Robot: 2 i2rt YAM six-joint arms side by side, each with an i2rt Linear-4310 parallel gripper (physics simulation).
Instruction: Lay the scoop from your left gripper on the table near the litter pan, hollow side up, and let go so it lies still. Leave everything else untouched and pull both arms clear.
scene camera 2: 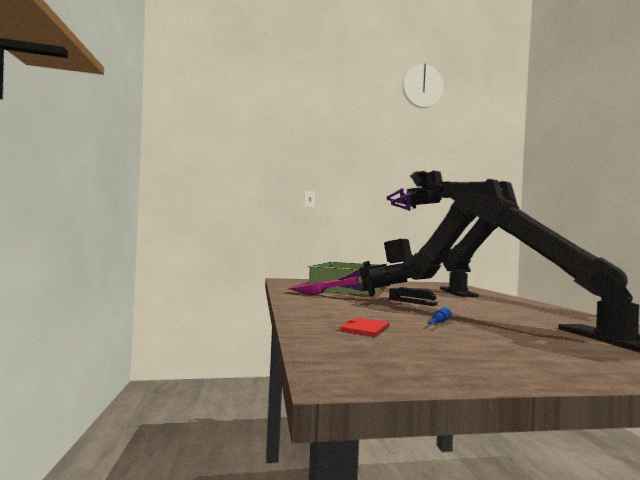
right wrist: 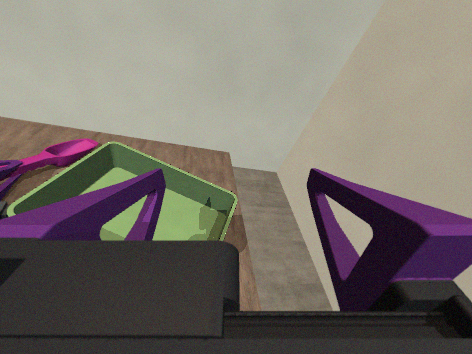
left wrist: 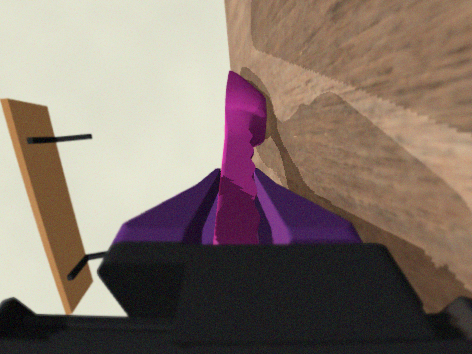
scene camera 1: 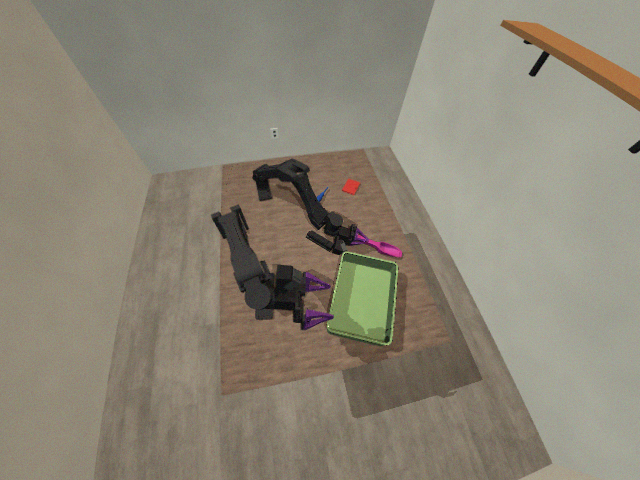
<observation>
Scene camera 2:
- my left gripper: 339, 282
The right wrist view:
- my right gripper: 236, 176
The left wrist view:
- my left gripper: 236, 177
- magenta scoop: 237, 219
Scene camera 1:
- my right gripper: 331, 301
</observation>
